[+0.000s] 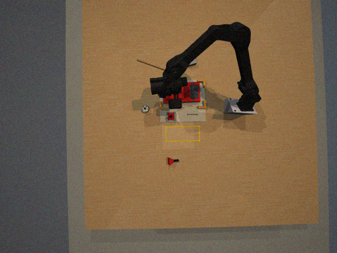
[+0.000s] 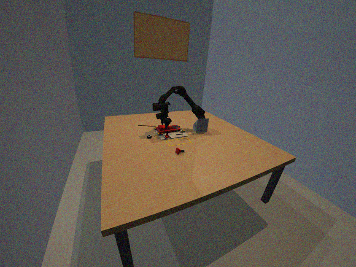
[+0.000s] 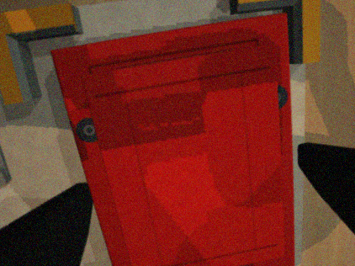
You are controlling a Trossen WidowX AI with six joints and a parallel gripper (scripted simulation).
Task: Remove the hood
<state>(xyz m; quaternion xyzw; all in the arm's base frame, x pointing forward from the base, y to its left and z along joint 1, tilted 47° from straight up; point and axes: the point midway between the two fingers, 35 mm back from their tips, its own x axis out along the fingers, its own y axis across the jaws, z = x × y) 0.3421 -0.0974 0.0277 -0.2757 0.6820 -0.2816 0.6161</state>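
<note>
The flat red hood lies 1 cm below my gripper tip. The rest, counted from my gripper tip: pale fixture plate 4 cm behind, 3 cm to the left, 3 cm below; then thin rod 12 cm ahead, 16 cm to the right, 4 cm below.
</note>
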